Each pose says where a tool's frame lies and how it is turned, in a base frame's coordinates. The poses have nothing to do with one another.
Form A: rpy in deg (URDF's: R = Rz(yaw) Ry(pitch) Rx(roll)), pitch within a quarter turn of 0, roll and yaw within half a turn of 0; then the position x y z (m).
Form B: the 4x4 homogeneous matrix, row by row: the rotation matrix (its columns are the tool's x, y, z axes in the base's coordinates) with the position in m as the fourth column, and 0 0 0 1 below. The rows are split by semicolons. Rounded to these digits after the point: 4 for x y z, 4 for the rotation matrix.
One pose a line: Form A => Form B
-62.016 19.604 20.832 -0.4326 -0.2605 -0.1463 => 0.8805 -0.4438 -0.1669 -0.4326; 0.3350 0.3332 0.8813 -0.2605; -0.3355 -0.8319 0.4420 -0.1463; 0 0 0 1
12.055 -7.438 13.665 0.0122 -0.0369 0.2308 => 0.9635 -0.2573 -0.0737 0.0122; 0.2343 0.9439 -0.2328 -0.0369; 0.1295 0.2071 0.9697 0.2308; 0 0 0 1
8.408 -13.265 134.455 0.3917 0.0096 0.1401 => -0.6817 -0.6826 0.2633 0.3917; 0.6948 -0.7168 -0.0596 0.0096; 0.2295 0.1423 0.9629 0.1401; 0 0 0 1
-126.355 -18.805 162.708 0.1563 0.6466 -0.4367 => -0.9038 -0.0717 -0.4218 0.1563; 0.2814 0.6432 -0.7122 0.6466; 0.3223 -0.7624 -0.5611 -0.4367; 0 0 0 1
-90.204 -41.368 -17.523 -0.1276 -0.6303 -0.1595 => 0.7157 0.6291 0.3033 -0.1276; -0.2260 -0.2024 0.9529 -0.6303; 0.6609 -0.7505 -0.0027 -0.1595; 0 0 0 1
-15.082 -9.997 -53.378 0.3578 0.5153 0.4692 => 0.5875 0.8019 0.1088 0.3578; -0.7904 0.5397 0.2897 0.5153; 0.1736 -0.2563 0.9509 0.4692; 0 0 0 1
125.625 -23.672 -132.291 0.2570 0.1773 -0.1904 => -0.6163 -0.2113 -0.7587 0.2570; -0.6775 0.6334 0.3740 0.1773; 0.4015 0.7445 -0.5335 -0.1904; 0 0 0 1
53.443 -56.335 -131.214 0.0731 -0.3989 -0.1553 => -0.3652 0.8885 -0.2776 0.0731; -0.4170 0.1105 0.9022 -0.3989; 0.8323 0.4453 0.3302 -0.1553; 0 0 0 1
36.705 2.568 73.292 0.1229 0.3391 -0.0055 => 0.2872 -0.7602 0.5828 0.1229; 0.9568 0.2561 -0.1374 0.3391; -0.0448 0.5971 0.8009 -0.0055; 0 0 0 1
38.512 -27.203 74.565 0.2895 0.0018 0.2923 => 0.2367 -0.8300 0.5050 0.2895; 0.8573 -0.0661 -0.5105 0.0018; 0.4571 0.5538 0.6959 0.2923; 0 0 0 1
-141.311 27.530 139.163 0.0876 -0.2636 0.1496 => -0.6709 0.7290 -0.1358 0.0876; 0.5799 0.4016 -0.7088 -0.2636; -0.4622 -0.5543 -0.6922 0.1496; 0 0 0 1
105.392 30.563 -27.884 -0.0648 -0.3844 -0.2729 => 0.7611 0.3092 -0.5702 -0.0648; -0.4027 -0.4639 -0.7891 -0.3844; -0.5085 0.8302 -0.2285 -0.2729; 0 0 0 1
